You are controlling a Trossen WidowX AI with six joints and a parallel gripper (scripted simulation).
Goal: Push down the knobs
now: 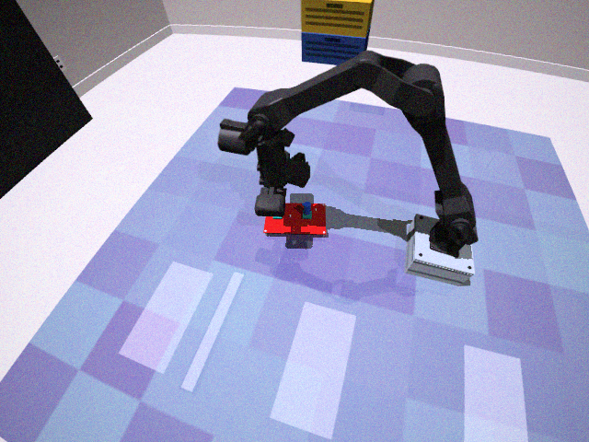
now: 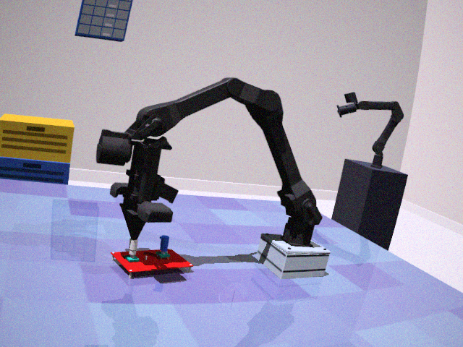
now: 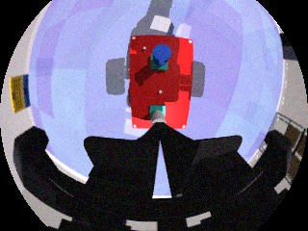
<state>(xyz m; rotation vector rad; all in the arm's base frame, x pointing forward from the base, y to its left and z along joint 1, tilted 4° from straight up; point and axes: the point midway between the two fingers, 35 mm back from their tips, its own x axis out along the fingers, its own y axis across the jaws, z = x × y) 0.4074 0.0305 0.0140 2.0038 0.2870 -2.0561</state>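
Now: gripper tip 3 cm above the potentiometer with white knob. The rest, counted from my gripper tip: potentiometer with blue knob 7 cm behind, 3 cm to the right, 2 cm below.
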